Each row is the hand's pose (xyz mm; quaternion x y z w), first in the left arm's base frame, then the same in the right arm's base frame.
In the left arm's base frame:
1: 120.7 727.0 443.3 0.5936 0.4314 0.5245 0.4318
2: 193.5 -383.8 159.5 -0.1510 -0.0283 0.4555 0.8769
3: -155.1 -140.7 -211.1 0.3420 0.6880 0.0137 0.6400
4: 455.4 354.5 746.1 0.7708 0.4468 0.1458 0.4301
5: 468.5 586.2 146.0 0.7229 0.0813 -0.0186 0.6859
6: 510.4 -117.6 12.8 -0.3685 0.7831 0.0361 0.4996
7: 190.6 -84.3 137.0 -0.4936 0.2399 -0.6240 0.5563
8: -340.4 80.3 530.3 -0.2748 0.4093 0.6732 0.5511
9: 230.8 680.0 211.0 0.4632 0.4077 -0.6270 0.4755
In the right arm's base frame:
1: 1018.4 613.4 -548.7 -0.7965 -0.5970 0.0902 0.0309
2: 694.1 -488.0 -587.3 0.2457 0.6292 0.4064 0.6153
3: 369.0 -233.0 -203.6 -0.2540 -0.9316 0.2454 0.0855
4: 1273.4 231.3 -911.1 -0.6342 -0.6078 0.4752 0.0498
5: 682.7 481.7 -863.5 0.4783 0.5552 -0.5566 0.3914
6: 524.0 -217.6 -888.6 0.2055 -0.8995 -0.2998 0.2426
7: 681.3 -187.9 -583.4 -0.7853 0.5860 -0.0557 0.1920
8: 1132.1 -35.3 -96.2 0.3263 0.6797 0.6525 0.0761
9: 774.7 573.7 -634.2 -0.1455 0.6269 -0.7654 0.0035

